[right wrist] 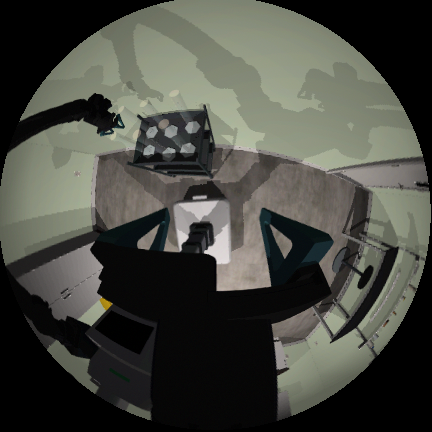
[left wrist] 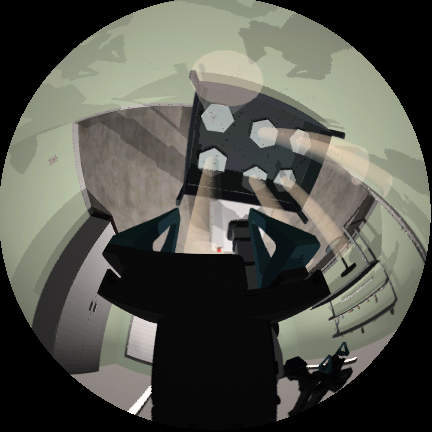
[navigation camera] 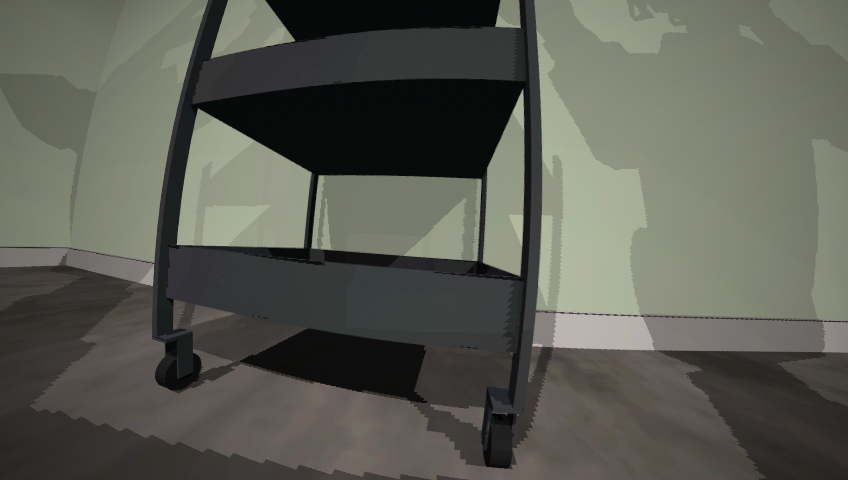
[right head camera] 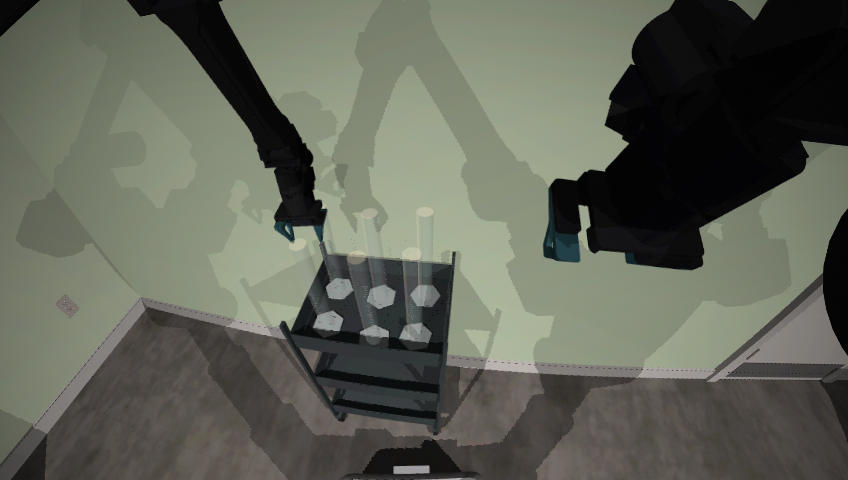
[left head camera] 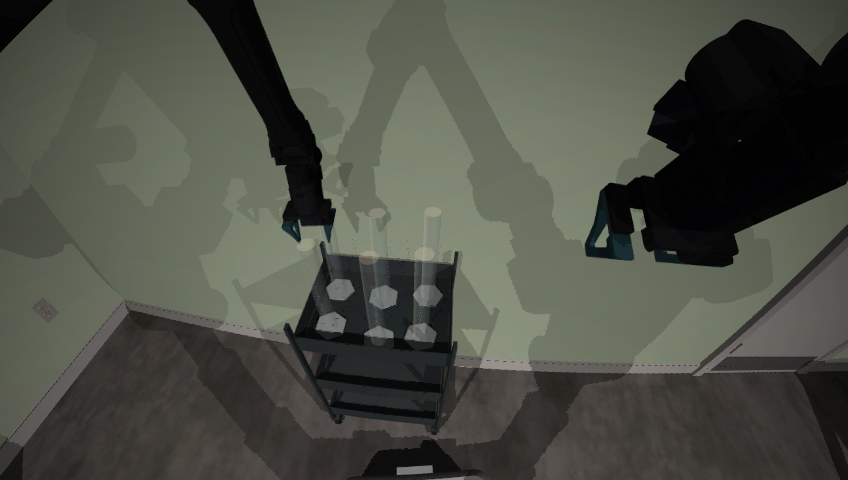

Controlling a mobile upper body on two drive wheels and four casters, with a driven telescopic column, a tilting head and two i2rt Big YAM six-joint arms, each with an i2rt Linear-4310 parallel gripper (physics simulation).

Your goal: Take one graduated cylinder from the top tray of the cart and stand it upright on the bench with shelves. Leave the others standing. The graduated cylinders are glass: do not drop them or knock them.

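Places are measured from the left arm's base along level axes (x ahead, y left, z up), in metres.
Where they show: left gripper, between the fingertips: (right wrist: 118, 129) (left wrist: 213, 212) (right head camera: 307, 241) (left head camera: 314, 241); right gripper, between the fingertips: (right wrist: 214, 212) (left wrist: 337, 347) (right head camera: 587, 254) (left head camera: 622, 253); right arm's base, origin of its link: (left wrist: 297, 371).
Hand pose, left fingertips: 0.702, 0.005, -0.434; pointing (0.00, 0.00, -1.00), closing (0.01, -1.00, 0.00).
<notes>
After its pixels a point has its place, as x, y, z.
Several clear graduated cylinders with pale hexagonal bases stand upright on the top tray of the dark cart (left head camera: 425, 356) @(0.537, -0.260, -0.701) (right head camera: 416, 352) @(0.538, -0.257, -0.681) (navigation camera: 357, 303) @(0.550, -0.175, -1.247). My left gripper (left head camera: 313, 239) @(0.702, 0.005, -0.435) (right head camera: 306, 239) @(0.702, 0.005, -0.435) (left wrist: 213, 212) @(0.702, 0.005, -0.435) is open and empty, high at the cart's left side. In the head views it appears just above the top of the front-left cylinder (left head camera: 305, 245) @(0.663, 0.015, -0.411) (right head camera: 297, 244) @(0.666, 0.015, -0.411). In the left wrist view that cylinder's tube (left wrist: 199, 225) @(0.687, 0.019, -0.432) shows between the fingers; its top is hidden. The back-left cylinder's top (left wrist: 227, 77) @(0.814, -0.001, -0.412) lies ahead of the fingers. My right gripper (left head camera: 641, 259) @(0.333, -0.443, -0.140) (right head camera: 601, 260) @(0.333, -0.443, -0.140) (right wrist: 214, 212) @(0.333, -0.443, -0.140) is open and empty, away from the cart.
A dark bench with shelves (left wrist: 347, 291) (right wrist: 369, 295) stands at the right in the wrist views, with a stool (left wrist: 348, 270) (right wrist: 365, 277) beside it. The green wall is behind the cart. A grey cabinet (left wrist: 75, 310) @(-0.288, 1.332, -0.143) is at the left in the left wrist view.
</notes>
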